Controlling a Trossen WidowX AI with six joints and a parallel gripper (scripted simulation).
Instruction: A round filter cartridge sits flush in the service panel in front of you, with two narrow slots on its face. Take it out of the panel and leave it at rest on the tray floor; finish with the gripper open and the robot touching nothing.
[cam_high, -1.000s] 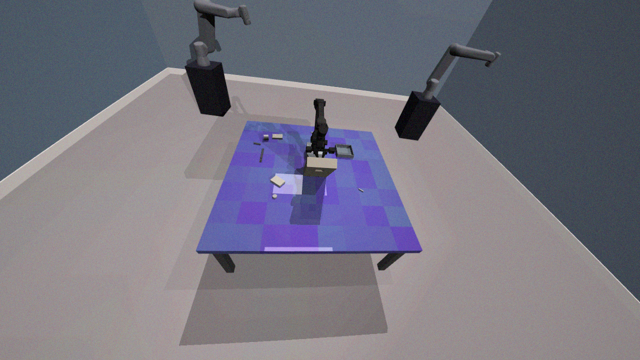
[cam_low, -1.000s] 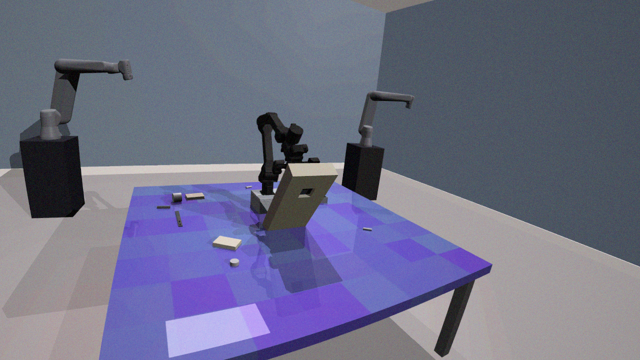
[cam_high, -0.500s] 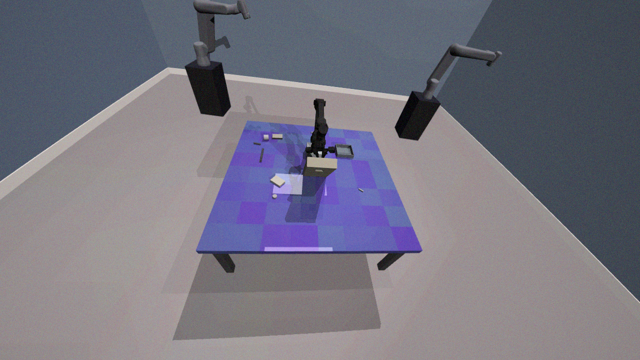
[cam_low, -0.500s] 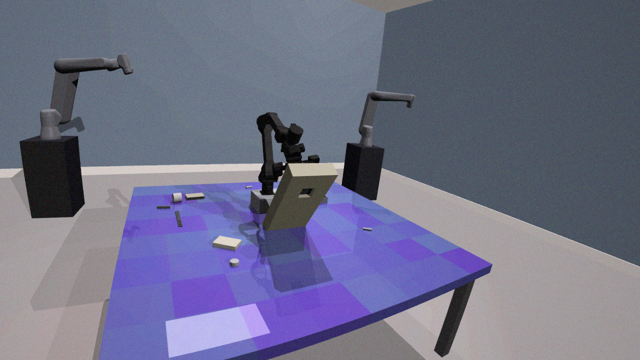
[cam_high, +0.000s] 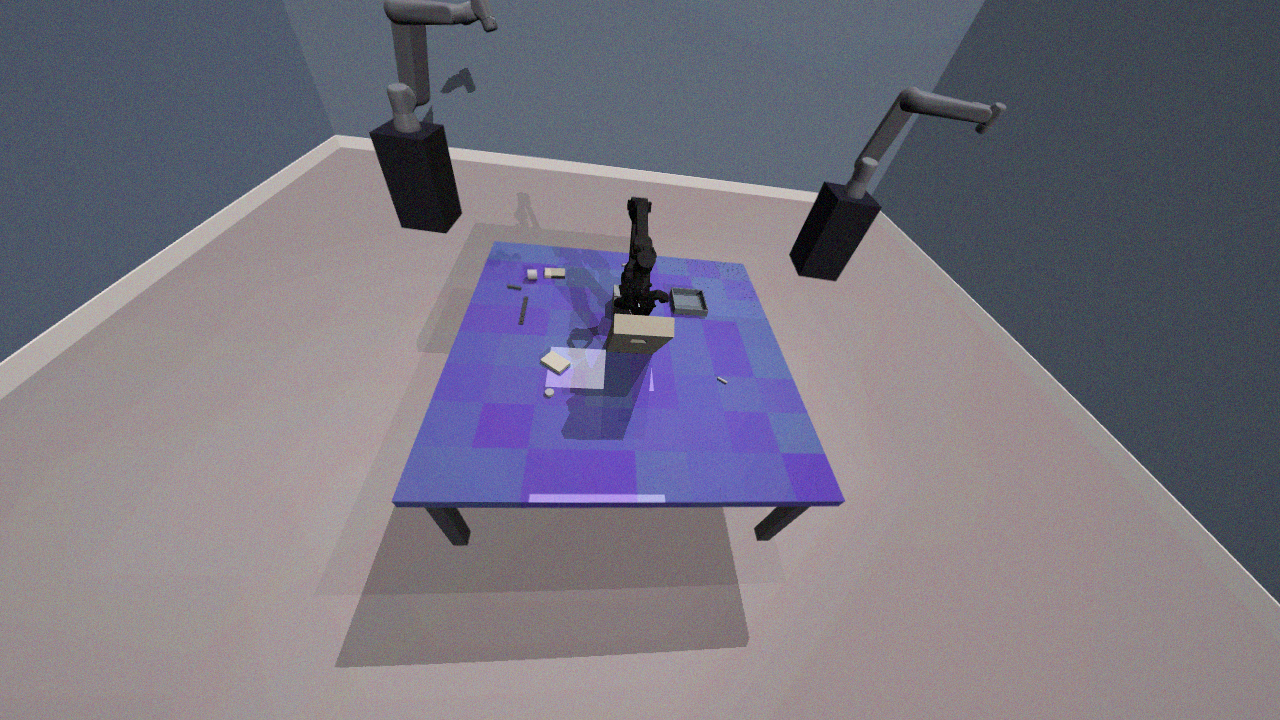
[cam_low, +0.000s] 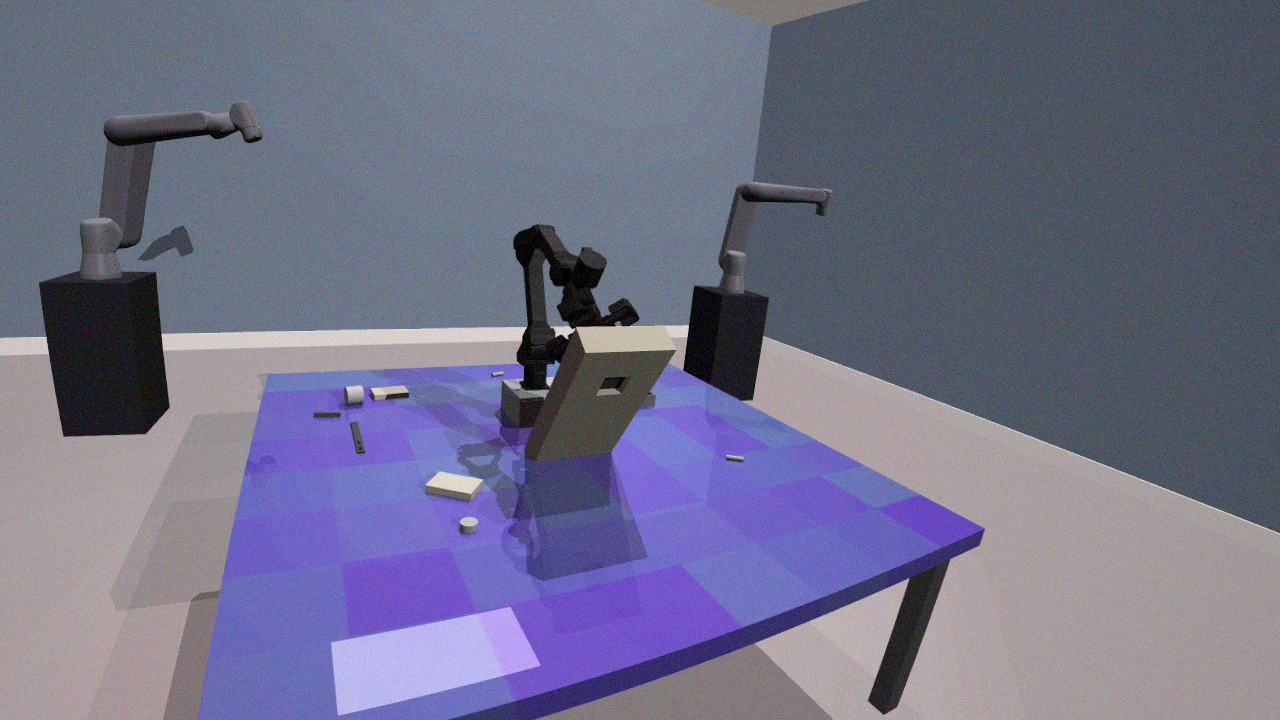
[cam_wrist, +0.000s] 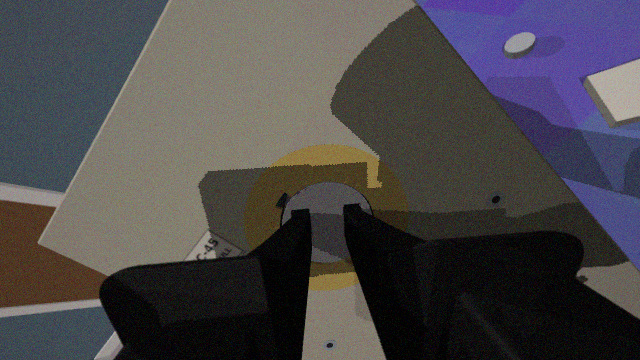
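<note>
My gripper tip is now 1 cm short of the filter cartridge and 1 cm above it. From my gripper tip the other things lie so: tan service panel 4 cm behind, 8 cm below; then dark tray 46 cm behind, 24 cm to the left, 23 cm below; then small disc 13 cm ahead, 27 cm to the right, 23 cm below.
</note>
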